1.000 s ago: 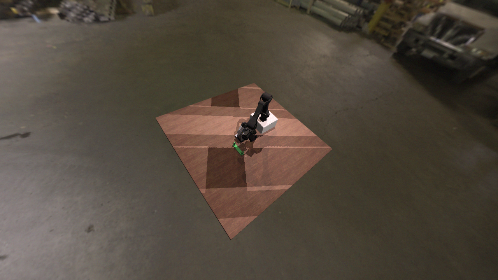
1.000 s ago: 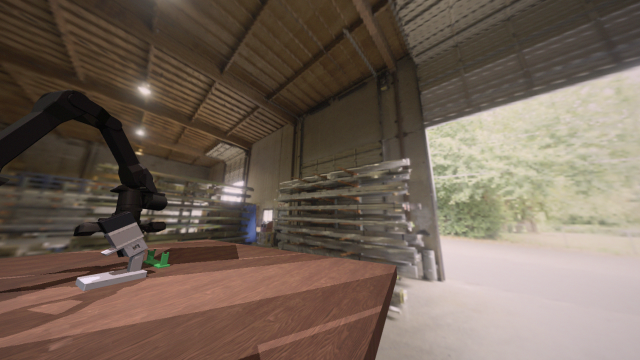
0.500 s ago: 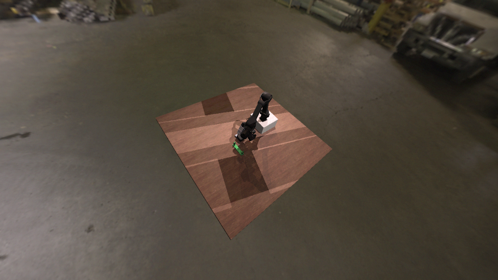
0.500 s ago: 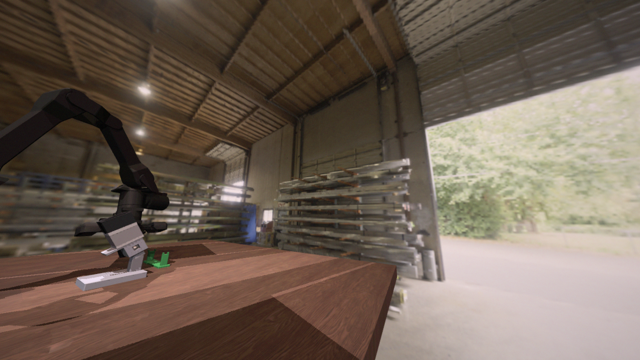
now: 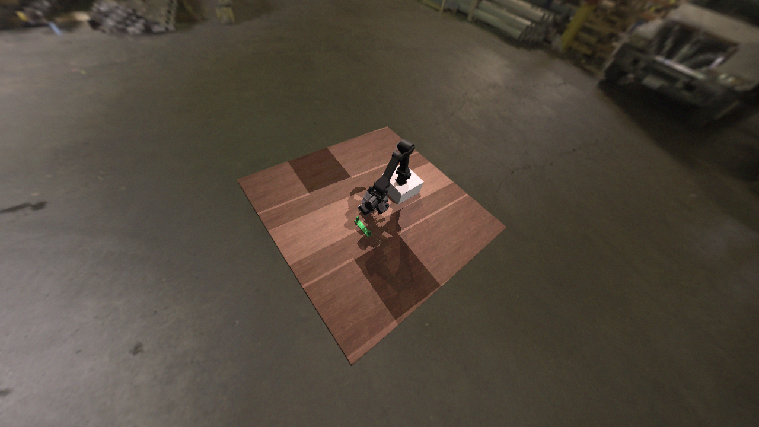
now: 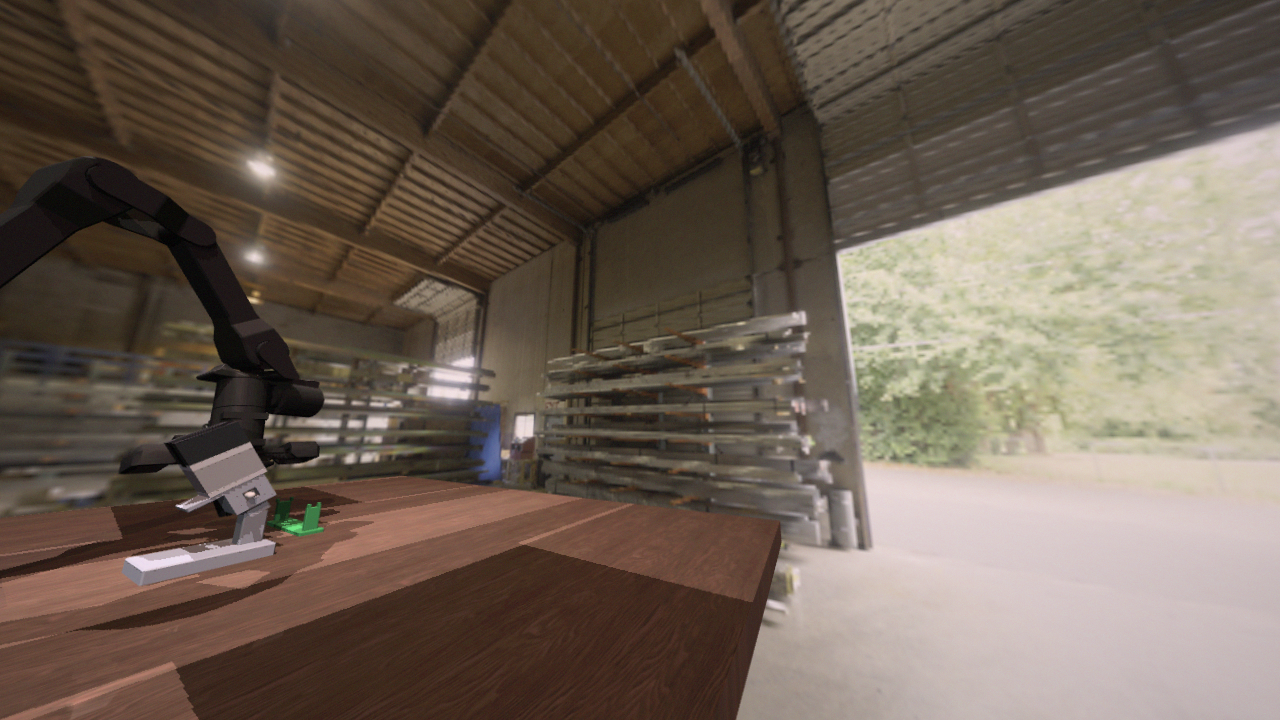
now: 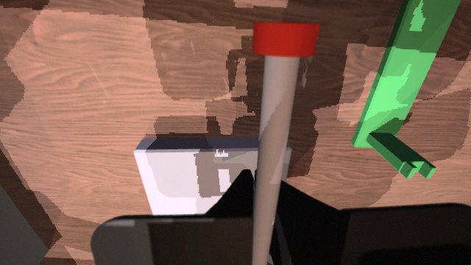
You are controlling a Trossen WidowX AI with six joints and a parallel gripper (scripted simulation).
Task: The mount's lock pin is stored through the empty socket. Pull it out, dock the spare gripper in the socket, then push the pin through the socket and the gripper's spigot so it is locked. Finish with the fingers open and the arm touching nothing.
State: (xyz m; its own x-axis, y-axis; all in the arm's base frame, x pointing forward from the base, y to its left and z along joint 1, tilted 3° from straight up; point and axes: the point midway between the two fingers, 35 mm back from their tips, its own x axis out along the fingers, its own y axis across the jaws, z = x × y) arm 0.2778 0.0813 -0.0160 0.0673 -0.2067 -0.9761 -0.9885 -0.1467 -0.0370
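The mount lies 4 cm to the right of my gripper tip and 1 cm behind it. From my gripper tip the other things lie so: spare gripper: 7 cm above, 5 cm to the right, 2 cm behind; green cradle: 9 cm ahead, 7 cm to the left, 2 cm below.
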